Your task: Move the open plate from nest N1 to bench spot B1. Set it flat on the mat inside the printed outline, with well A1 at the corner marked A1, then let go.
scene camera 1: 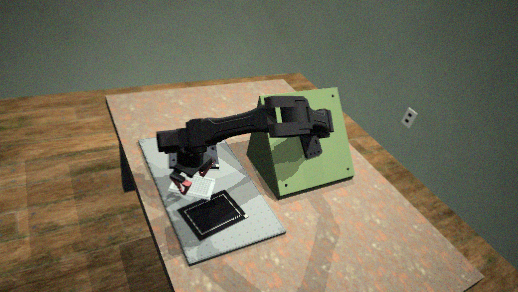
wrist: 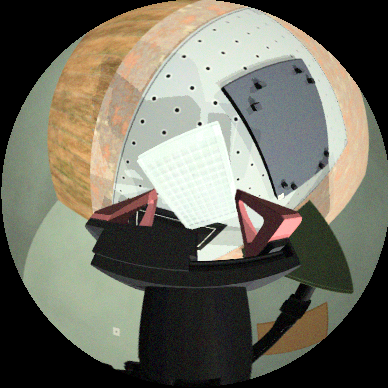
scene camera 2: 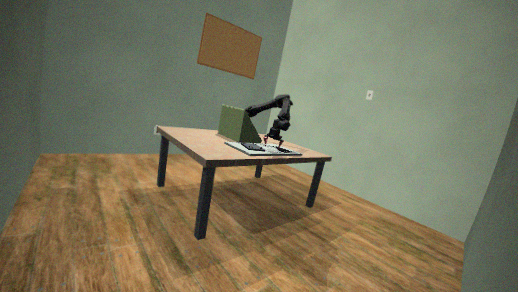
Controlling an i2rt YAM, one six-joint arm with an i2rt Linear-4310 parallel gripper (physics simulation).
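Where they show: gripper, between the fingertips: (scene camera 1: 192, 185) (wrist: 195, 192) (scene camera 2: 271, 148); arm's base, origin of its link: (wrist: 312, 275) (scene camera 2: 241, 119).
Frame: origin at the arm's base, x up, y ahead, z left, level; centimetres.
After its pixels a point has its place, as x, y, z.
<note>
The white open well plate (scene camera 1: 198, 188) @[-14.1, 38.9, 0.8] (wrist: 191, 177) @[-13.7, 41.5, -2.8] lies askew on the grey perforated board (scene camera 1: 253, 221) @[-15.2, 28.9, 18.0] (wrist: 202, 46) @[-15.2, 47.2, -14.9], between the grey nest with small pegs (wrist: 289, 123) @[-14.0, 36.1, -13.6] and the black mat with the printed white outline (scene camera 1: 211, 214) @[-15.0, 39.3, 10.9] (wrist: 211, 231) @[-15.0, 32.3, 6.2] (scene camera 2: 252, 146) @[-14.1, 34.9, -15.5]. Its near end reaches the mat's corner. My gripper (scene camera 1: 194, 175) @[-14.0, 40.0, -1.1] (wrist: 195, 192) @[-14.0, 40.0, -1.1] (scene camera 2: 272, 139) @[-14.0, 40.0, -1.1] is open, low over the plate, with one red finger on each side of the plate's end and nothing held. A small white mark (scene camera 1: 245, 216) @[-15.0, 30.3, 15.5] sits at one mat corner. The arm hides most of the nest in scene camera 1.
A green wedge-shaped stand (scene camera 1: 307, 152) @[-5.1, 2.4, 6.4] (scene camera 2: 233, 125) @[-5.2, 3.6, -9.9] (wrist: 318, 253) @[-4.8, 14.8, -5.7] carries the arm's base right of the board. The board lies near the left edge of the table (scene camera 1: 362, 236) @[-16.5, -1.0, 36.2] (scene camera 2: 195, 145) @[-16.5, 24.6, -53.5]. A corkboard (scene camera 2: 228, 46) hangs on the wall.
</note>
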